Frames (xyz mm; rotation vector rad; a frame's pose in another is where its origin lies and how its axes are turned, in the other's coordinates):
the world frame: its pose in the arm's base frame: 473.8 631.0 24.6 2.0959 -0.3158 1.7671
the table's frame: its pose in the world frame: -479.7 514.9 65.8 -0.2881 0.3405 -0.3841
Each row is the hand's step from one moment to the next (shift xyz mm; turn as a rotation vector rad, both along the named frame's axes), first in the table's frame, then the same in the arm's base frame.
Working: the table's frame: its pose in the arm's base frame: 235.1 104.2 -381.6 1.5063 -0.0595 1.6875

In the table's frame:
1: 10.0 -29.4 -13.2 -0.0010 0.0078 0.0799
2: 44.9 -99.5 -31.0 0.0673 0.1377 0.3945
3: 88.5 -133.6 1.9 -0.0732 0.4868 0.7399
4: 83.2 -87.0 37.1 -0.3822 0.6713 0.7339
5: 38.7 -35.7 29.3 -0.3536 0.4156 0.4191
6: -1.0 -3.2 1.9 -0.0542 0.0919 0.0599
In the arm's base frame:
1: 8.1 31.4 -9.4 0.0586 -0.0490 0.0247
2: 39.4 104.8 -18.9 0.2357 -0.2659 0.2300
3: 89.8 132.3 10.1 0.2868 -0.7530 0.3749
4: 89.2 80.6 37.7 0.1436 -1.0358 0.2044
5: 48.2 27.9 23.1 0.0507 -0.6859 0.0194
6: 3.3 0.5 -1.9 -0.0127 -0.1207 0.0153

